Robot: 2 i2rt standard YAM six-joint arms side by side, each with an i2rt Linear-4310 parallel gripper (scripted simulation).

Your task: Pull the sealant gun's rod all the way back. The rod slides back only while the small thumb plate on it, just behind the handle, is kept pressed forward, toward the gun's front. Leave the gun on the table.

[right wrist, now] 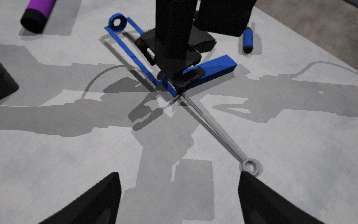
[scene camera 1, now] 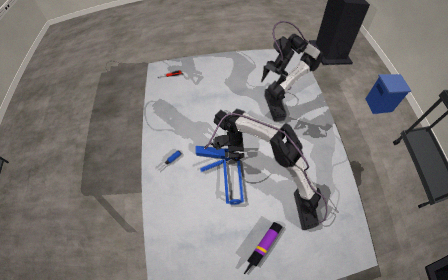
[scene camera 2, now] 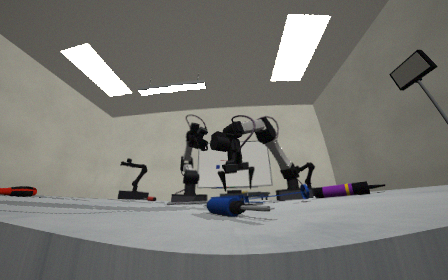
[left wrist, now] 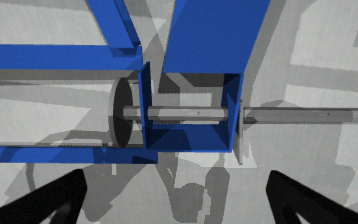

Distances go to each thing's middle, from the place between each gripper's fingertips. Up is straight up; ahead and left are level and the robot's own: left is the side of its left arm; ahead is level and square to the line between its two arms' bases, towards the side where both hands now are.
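From my left hand: blue sealant gun (left wrist: pixel 197 43), 5 cm ahead, 1 cm to the right, 4 cm below; blue-handled tool (scene camera 2: pixel 232 207), 33 cm ahead, 2 cm to the right, 5 cm below.
My right hand: 23 cm short of the blue sealant gun, 17 cm to the right of it, 28 cm above it. Blue-handled tool, from my right hand: 51 cm ahead, 16 cm to the left, 29 cm below.
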